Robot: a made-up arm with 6 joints. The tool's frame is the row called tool.
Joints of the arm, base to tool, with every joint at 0 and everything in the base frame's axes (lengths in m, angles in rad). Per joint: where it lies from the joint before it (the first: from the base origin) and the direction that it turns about. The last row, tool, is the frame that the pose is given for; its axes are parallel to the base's.
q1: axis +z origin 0 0 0.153
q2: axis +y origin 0 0 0
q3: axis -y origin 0 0 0.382
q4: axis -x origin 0 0 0
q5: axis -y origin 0.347 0 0
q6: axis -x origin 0 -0.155 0
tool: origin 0 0 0
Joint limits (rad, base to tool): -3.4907..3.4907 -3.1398..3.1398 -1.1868..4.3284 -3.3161..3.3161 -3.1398..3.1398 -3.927..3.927
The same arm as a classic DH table. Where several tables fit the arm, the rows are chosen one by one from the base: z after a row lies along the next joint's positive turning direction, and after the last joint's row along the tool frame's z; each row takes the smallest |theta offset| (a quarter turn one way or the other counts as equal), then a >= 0, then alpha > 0; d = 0 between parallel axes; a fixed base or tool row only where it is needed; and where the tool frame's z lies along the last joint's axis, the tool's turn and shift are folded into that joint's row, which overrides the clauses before.
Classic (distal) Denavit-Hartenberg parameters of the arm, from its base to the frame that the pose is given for. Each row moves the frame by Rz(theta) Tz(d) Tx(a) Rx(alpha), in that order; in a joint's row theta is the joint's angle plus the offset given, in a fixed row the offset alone. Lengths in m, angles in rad.
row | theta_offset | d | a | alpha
q1 | 0.0000 | 0.1530 | 0.0000 | -1.5708
q2 | -1.5708 | 0.0000 | 0.3820 | 3.1416
q3 | 0.0000 | 0.0000 | 0.0000 | -1.5708
q4 | 0.0000 | -0.3470 | 0.0000 | 1.5708
q5 | 0.0000 | 0.1550 | 0.0000 | -1.5708
q6 | 1.5708 | 0.0000 | 0.0000 | 1.5708
tool (fixed) | -1.5708 | 0.0000 | 0.0000 | 0.0000
Joint limits (rad, base to tool): -3.4907..3.4907 -3.1398..3.1398 -1.1868..4.3284 -3.3161..3.3161 -3.1398..3.1398 -3.9270..3.9270

